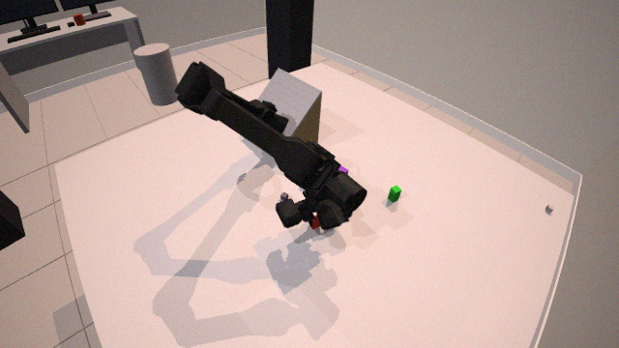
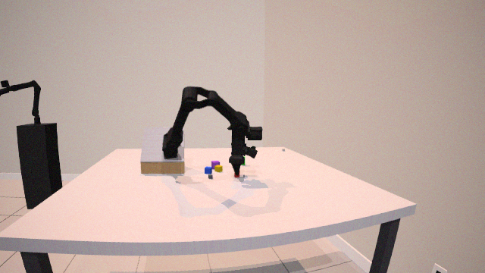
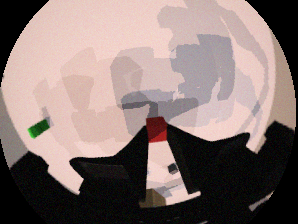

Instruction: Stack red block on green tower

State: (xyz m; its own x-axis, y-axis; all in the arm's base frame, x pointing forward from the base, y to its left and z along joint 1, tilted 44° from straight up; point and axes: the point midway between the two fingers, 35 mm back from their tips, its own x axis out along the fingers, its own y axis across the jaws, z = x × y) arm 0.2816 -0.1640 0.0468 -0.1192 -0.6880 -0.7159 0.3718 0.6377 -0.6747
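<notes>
My gripper tip is 12 cm past the small grey cube and 1 cm to the right of it. Also, from my gripper tip: red block (right at my gripper tip); blue block (11 cm behind, 10 cm to the left); yellow block (6 cm behind, 12 cm to the left).
</notes>
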